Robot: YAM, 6 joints.
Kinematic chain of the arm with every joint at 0, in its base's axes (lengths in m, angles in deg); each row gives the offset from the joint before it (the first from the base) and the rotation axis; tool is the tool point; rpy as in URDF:
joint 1: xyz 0 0 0.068 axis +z
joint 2: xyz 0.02 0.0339 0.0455 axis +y
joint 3: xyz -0.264 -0.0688 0 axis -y
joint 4: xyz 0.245 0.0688 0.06 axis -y
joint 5: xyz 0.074 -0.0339 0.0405 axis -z
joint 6: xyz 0.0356 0 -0.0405 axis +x
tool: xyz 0 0 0 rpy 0 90 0
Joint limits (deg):
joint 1: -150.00..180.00
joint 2: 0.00..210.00
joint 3: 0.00..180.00
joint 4: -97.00..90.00
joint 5: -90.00..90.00
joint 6: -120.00..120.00
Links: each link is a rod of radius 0.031 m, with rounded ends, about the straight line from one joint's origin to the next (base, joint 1, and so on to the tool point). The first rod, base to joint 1, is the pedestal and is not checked.
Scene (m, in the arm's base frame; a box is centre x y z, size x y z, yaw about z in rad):
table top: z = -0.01
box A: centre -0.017 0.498 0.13 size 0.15 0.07 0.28 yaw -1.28
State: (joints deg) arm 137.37 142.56 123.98 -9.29 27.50 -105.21
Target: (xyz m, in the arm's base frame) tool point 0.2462 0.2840 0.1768
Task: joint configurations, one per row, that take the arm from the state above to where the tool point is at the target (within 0.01 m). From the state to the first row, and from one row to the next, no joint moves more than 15 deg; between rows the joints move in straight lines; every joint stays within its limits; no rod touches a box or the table.
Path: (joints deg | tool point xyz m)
1: 122.89 135.01 123.13 -10.62 27.91 -105.21 | -0.2881 0.4761 0.2681
2: 108.41 127.46 122.28 -11.96 28.33 -105.21 | -0.1516 0.5088 0.3296
3: 93.92 119.92 121.43 -13.29 28.74 -105.21 | -0.0170 0.4980 0.3873
4: 83.51 117.34 109.98 -19.72 30.60 -105.21 | 0.0728 0.4799 0.3285
5: 73.10 114.75 98.52 -26.15 32.46 -105.21 | 0.1518 0.4340 0.2723
6: 62.69 112.17 87.07 -32.59 34.32 -105.21 | 0.2115 0.3659 0.2210
7: 52.28 109.59 75.62 -39.02 36.18 -105.21 | 0.2462 0.2840 0.1768

